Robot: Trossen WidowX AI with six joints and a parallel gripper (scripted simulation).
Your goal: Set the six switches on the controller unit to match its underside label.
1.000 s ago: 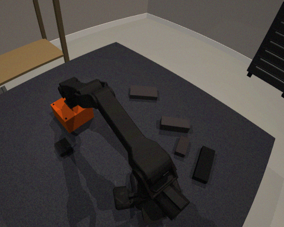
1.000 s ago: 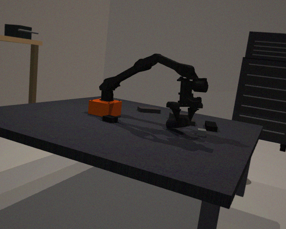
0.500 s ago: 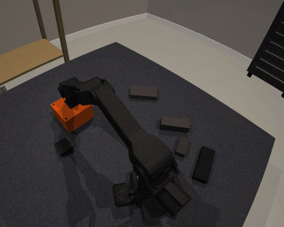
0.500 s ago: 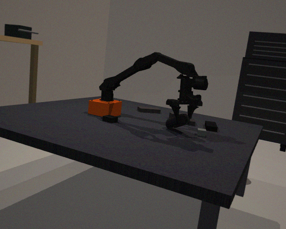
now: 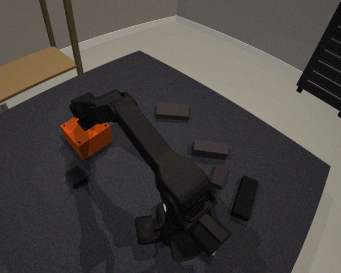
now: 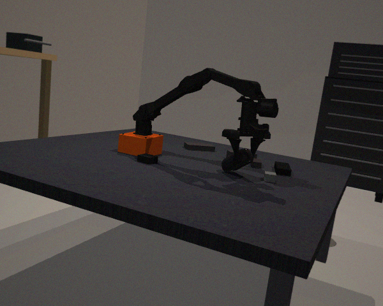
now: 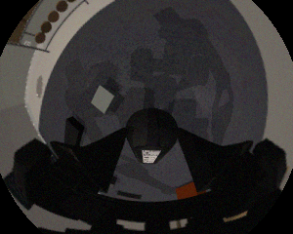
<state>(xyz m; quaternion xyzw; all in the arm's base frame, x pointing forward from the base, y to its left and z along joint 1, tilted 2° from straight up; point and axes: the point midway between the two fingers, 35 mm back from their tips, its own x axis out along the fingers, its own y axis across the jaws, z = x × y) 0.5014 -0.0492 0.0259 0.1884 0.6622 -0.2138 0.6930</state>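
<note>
Right now the light grey cube is 9 cm ahead of my gripper tip, 7 cm to the left of it and 7 cm below it. Round my gripper tip: long black block 8 cm ahead, 28 cm to the left, 7 cm below; then black cube 37 cm behind, 9 cm to the right, 7 cm below.
</note>
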